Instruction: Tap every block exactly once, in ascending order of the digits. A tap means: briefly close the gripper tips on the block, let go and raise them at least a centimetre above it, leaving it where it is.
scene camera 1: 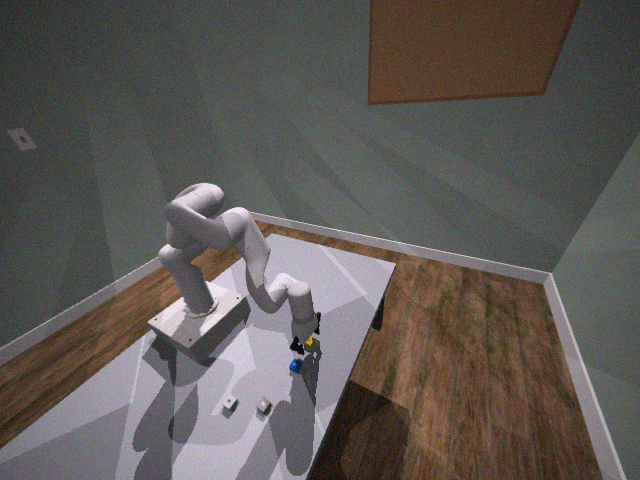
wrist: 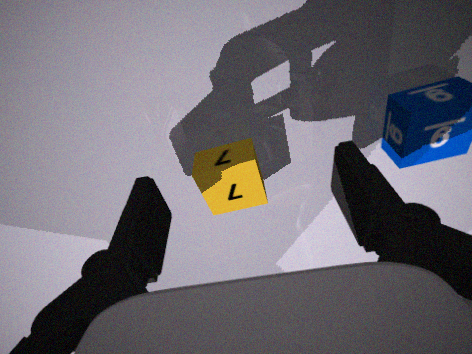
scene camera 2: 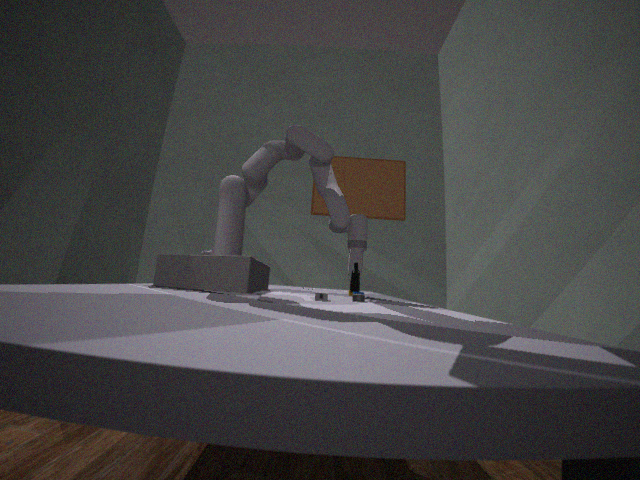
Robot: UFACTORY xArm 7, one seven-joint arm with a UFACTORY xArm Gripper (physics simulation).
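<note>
The yellow block [scene camera 1: 309,341] [wrist: 239,186] shows a black 7 and lies on the table between my spread fingertips in the wrist view. My gripper [scene camera 1: 309,342] [scene camera 2: 354,292] [wrist: 245,180] is open and empty, pointing down low over the yellow block. The blue block [scene camera 1: 295,365] [wrist: 427,122] has a white digit with a bar, which I read as an underlined 6, upside down in the wrist view; it lies outside the right finger there. A whitish block [scene camera 1: 230,401] [scene camera 2: 321,297] and a greyish block [scene camera 1: 263,404] [scene camera 2: 358,298] lie farther off, their digits too small to read.
The light table [scene camera 1: 341,289] [scene camera 2: 206,356] carries the blocks. The arm's box-shaped base [scene camera 1: 206,330] [scene camera 2: 206,272] stands at the table's left side. The table edge runs along the right in scene camera 1, with wooden floor [scene camera 1: 465,330] beyond. Dark arm shadows cross the tabletop.
</note>
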